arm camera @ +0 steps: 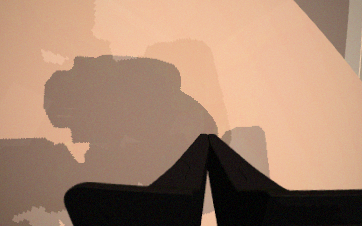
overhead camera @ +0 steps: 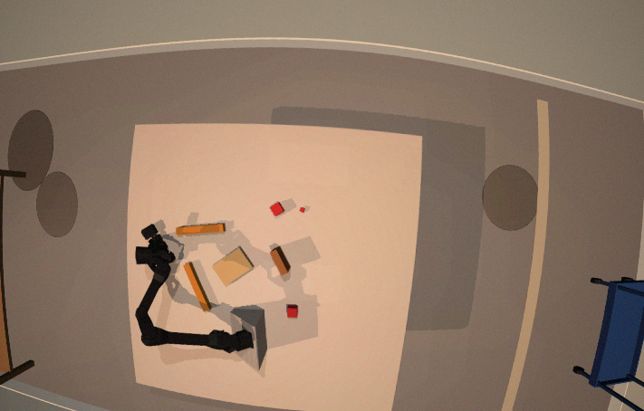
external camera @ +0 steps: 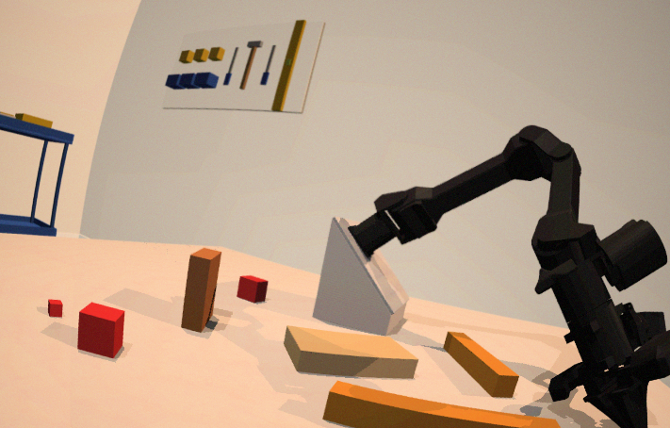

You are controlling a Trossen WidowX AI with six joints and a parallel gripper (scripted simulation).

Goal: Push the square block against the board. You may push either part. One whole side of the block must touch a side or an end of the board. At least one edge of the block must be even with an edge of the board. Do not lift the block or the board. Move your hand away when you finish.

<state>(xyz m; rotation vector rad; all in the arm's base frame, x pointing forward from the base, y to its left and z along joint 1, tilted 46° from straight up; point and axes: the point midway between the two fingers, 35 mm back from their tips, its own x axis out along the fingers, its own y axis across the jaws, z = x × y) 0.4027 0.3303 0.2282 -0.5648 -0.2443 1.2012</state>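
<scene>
My gripper tip is 560 mm to the left of the square block, 120 mm past it and 30 mm below it. Also, from my gripper tip: tiny red cube: 660 mm to the right, 70 mm ahead, 10 mm below.
</scene>
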